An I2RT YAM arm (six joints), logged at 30 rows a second.
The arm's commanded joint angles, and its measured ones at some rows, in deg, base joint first. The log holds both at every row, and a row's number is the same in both.
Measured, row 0:
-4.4, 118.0, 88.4, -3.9, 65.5, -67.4
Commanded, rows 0 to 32:
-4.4, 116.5, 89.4, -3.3, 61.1, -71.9
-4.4, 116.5, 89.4, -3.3, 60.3, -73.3
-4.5, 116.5, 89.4, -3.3, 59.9, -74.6
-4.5, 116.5, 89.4, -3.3, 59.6, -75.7
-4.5, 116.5, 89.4, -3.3, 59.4, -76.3
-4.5, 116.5, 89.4, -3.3, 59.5, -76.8
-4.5, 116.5, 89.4, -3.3, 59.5, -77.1
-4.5, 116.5, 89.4, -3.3, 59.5, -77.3
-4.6, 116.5, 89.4, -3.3, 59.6, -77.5
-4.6, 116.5, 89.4, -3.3, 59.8, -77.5
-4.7, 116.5, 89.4, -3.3, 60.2, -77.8
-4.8, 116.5, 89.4, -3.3, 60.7, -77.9
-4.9, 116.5, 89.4, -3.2, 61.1, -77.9
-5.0, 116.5, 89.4, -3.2, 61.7, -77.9
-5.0, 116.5, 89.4, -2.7, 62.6, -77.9
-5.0, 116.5, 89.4, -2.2, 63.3, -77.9
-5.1, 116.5, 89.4, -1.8, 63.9, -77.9
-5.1, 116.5, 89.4, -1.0, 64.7, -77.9
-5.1, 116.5, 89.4, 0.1, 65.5, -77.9
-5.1, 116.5, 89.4, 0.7, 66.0, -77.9
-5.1, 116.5, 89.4, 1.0, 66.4, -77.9
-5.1, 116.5, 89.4, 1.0, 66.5, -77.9
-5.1, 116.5, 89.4, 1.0, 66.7, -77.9
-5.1, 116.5, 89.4, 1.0, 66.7, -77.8
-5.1, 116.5, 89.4, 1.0, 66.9, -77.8
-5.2, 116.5, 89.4, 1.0, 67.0, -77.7
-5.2, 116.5, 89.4, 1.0, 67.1, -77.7
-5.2, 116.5, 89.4, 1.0, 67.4, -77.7
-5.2, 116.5, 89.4, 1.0, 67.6, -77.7
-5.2, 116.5, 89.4, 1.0, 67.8, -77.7
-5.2, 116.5, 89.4, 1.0, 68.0, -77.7
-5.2, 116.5, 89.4, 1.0, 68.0, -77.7
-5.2, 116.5, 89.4, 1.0, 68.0, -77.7
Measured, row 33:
-5.0, 118.0, 88.4, 0.7, 66.2, -77.9
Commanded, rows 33 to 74:
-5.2, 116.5, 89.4, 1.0, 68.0, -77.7
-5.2, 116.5, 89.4, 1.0, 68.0, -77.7
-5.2, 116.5, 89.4, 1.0, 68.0, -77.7
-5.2, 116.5, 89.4, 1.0, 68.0, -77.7
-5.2, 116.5, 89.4, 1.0, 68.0, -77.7
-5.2, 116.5, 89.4, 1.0, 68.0, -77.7
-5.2, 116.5, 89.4, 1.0, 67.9, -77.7
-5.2, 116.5, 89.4, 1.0, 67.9, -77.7
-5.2, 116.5, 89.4, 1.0, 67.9, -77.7
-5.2, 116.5, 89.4, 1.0, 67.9, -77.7
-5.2, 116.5, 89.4, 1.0, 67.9, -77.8
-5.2, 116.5, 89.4, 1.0, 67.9, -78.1
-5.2, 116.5, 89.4, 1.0, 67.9, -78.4
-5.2, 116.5, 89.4, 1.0, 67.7, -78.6
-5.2, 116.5, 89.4, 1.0, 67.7, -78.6
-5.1, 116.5, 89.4, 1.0, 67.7, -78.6
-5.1, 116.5, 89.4, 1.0, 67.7, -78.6
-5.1, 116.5, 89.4, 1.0, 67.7, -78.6
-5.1, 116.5, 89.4, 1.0, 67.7, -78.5
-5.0, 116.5, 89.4, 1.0, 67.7, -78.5
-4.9, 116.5, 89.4, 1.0, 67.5, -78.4
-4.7, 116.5, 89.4, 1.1, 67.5, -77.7
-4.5, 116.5, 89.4, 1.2, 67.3, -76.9
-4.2, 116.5, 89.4, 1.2, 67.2, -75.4
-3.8, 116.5, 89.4, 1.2, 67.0, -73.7
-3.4, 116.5, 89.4, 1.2, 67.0, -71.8
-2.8, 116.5, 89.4, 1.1, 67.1, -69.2
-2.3, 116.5, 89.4, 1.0, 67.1, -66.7
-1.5, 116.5, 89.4, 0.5, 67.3, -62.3
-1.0, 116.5, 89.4, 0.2, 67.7, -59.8
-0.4, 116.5, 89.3, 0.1, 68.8, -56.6
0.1, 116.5, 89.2, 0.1, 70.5, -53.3
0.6, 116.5, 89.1, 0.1, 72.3, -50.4
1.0, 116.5, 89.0, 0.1, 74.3, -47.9
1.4, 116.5, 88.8, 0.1, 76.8, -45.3
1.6, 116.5, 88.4, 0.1, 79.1, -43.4
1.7, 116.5, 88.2, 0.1, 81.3, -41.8
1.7, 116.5, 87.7, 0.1, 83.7, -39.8
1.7, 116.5, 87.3, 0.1, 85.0, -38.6
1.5, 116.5, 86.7, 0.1, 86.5, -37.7
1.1, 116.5, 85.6, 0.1, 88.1, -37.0
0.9, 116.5, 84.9, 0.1, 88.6, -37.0
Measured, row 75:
1.9, 118.0, 87.0, 0.1, 79.6, -43.7
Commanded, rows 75 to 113:
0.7, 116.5, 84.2, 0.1, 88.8, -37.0
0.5, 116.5, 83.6, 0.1, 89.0, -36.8
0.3, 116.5, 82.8, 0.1, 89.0, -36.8
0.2, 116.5, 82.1, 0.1, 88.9, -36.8
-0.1, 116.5, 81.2, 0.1, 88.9, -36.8
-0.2, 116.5, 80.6, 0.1, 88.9, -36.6
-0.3, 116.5, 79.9, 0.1, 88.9, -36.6
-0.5, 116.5, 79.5, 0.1, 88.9, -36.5
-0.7, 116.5, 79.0, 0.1, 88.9, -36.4
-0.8, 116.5, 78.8, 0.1, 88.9, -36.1
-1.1, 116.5, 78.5, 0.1, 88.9, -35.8
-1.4, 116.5, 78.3, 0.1, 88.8, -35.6
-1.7, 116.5, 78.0, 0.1, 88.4, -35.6
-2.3, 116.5, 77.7, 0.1, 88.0, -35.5
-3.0, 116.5, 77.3, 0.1, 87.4, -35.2
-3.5, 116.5, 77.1, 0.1, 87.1, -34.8
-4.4, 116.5, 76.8, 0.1, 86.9, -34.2
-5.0, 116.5, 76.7, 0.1, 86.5, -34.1
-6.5, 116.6, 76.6, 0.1, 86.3, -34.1
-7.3, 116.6, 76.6, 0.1, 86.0, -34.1
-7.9, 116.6, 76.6, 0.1, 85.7, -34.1
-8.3, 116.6, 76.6, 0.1, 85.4, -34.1
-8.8, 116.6, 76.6, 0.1, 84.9, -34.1
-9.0, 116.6, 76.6, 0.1, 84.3, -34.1
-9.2, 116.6, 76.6, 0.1, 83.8, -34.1
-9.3, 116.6, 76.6, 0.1, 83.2, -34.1
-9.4, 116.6, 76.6, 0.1, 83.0, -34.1
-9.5, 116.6, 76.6, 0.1, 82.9, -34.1
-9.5, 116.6, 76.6, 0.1, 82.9, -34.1
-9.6, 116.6, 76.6, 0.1, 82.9, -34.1
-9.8, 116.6, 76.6, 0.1, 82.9, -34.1
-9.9, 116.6, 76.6, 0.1, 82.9, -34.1
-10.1, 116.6, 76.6, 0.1, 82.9, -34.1
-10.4, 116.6, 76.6, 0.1, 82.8, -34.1
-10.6, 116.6, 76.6, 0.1, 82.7, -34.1
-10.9, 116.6, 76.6, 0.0, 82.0, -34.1
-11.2, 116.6, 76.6, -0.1, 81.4, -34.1
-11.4, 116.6, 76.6, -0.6, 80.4, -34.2
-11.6, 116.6, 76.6, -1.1, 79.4, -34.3
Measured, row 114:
-8.6, 118.0, 76.5, -0.1, 82.3, -35.5
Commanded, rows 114 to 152:
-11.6, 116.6, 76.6, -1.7, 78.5, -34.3
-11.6, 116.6, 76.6, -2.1, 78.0, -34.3
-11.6, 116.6, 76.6, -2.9, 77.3, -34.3
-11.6, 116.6, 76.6, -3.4, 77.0, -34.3
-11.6, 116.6, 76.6, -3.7, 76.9, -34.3
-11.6, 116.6, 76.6, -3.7, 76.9, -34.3
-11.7, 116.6, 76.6, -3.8, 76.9, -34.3
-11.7, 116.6, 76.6, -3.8, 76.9, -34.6
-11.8, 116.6, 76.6, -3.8, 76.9, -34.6
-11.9, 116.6, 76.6, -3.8, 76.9, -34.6
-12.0, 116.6, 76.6, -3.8, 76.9, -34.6
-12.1, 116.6, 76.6, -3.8, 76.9, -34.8
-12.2, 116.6, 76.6, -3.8, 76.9, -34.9
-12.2, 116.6, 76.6, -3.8, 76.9, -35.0
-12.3, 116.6, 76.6, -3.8, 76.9, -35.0
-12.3, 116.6, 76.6, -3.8, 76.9, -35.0
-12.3, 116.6, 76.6, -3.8, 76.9, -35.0
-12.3, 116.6, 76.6, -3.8, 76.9, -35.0
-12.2, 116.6, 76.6, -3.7, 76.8, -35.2
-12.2, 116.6, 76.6, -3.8, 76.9, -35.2
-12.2, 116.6, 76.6, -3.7, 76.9, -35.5
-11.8, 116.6, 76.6, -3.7, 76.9, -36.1
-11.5, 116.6, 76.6, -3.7, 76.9, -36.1
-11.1, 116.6, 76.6, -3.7, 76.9, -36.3
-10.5, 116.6, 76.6, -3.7, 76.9, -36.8
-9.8, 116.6, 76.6, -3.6, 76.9, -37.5
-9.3, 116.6, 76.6, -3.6, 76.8, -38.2
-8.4, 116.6, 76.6, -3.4, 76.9, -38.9
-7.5, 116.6, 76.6, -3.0, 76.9, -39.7
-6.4, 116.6, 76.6, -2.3, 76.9, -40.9
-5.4, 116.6, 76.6, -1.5, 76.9, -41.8
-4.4, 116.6, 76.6, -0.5, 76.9, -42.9
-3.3, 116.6, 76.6, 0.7, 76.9, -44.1
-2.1, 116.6, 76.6, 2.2, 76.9, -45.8
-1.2, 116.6, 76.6, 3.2, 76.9, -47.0
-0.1, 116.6, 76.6, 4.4, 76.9, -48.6
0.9, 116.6, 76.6, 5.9, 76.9, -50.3
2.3, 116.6, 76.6, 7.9, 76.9, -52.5
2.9, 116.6, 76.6, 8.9, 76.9, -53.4
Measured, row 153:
0.2, 117.3, 76.4, 6.5, 76.1, -46.8
